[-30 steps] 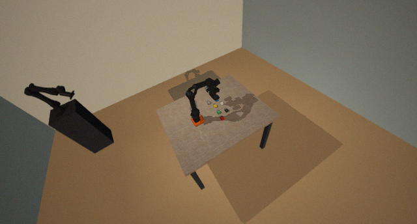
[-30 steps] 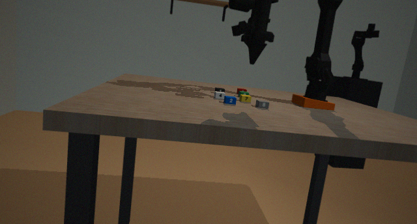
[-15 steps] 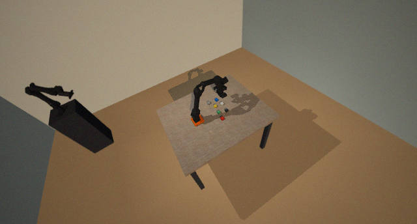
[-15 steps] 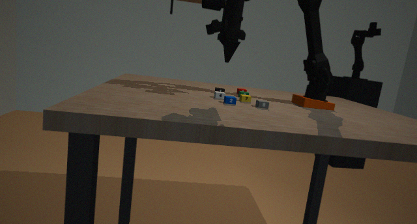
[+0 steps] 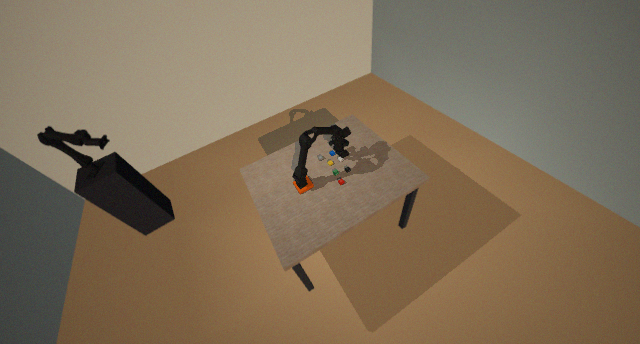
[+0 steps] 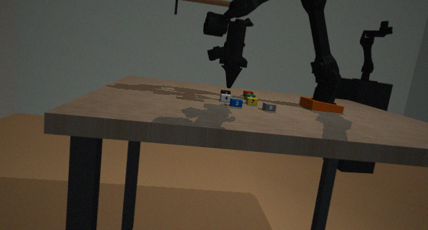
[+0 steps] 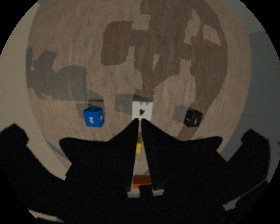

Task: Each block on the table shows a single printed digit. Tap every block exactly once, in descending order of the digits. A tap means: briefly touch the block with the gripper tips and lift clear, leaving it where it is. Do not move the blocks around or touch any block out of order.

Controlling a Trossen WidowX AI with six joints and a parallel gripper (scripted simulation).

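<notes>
My gripper tip is 3 cm above the white block and 1 cm to the left of it. From my gripper tip the other things lie so: black block 12 cm to the right, 3 cm below, 2 cm behind; then yellow block 8 cm behind, 3 cm below, 1 cm to the left; then blue block 9 cm to the left, 3 cm below, 1 cm behind.
</notes>
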